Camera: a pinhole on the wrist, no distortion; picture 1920 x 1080 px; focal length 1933.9 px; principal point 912.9 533.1 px. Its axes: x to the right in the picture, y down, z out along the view. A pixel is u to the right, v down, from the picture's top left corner.
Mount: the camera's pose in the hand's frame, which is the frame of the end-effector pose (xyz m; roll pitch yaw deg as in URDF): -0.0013 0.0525 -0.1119 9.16 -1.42 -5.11
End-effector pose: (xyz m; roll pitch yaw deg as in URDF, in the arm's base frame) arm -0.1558 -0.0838 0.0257 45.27 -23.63 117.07
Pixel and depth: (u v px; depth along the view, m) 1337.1 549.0 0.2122
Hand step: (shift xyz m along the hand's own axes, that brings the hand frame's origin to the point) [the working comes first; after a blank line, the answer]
In the camera's frame: 0.0465 0.0017 0.2122

0.0370 0.0169 0.0990
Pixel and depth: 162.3 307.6 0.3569
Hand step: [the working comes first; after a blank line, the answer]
In the camera's frame: -0.1385 -0.0416 0.3569

-0.1565 -0.0319 0.2303
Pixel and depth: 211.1 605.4 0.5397
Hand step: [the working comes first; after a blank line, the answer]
In the camera's frame: -0.1959 0.0202 0.5397

-0.2154 0.0054 0.4191
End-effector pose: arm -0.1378 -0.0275 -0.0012 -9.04 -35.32 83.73
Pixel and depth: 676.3 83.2 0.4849
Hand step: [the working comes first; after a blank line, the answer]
In the camera's frame: -0.0593 -0.1128 0.4849

-0.0885 -0.1290 0.3472
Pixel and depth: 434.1 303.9 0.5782
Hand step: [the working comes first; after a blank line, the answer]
In the camera's frame: -0.1432 -0.0685 0.5782

-0.1719 -0.0926 0.4443
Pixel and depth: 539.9 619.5 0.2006
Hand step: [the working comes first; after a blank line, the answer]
In the camera's frame: -0.0387 0.0090 0.2006

-0.0468 0.0334 0.0865
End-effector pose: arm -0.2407 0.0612 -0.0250 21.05 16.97 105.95
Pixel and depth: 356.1 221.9 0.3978
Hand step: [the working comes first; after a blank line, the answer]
In the camera's frame: -0.1145 -0.0640 0.3978

-0.1361 -0.0625 0.2677
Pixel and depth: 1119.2 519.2 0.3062
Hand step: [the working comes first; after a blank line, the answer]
In the camera's frame: 0.0327 -0.0022 0.3062

0.0192 -0.0005 0.1908
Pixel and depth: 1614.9 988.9 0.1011
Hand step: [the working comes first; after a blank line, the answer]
In the camera's frame: 0.0367 0.0238 0.1011

0.0333 0.0569 -0.0074
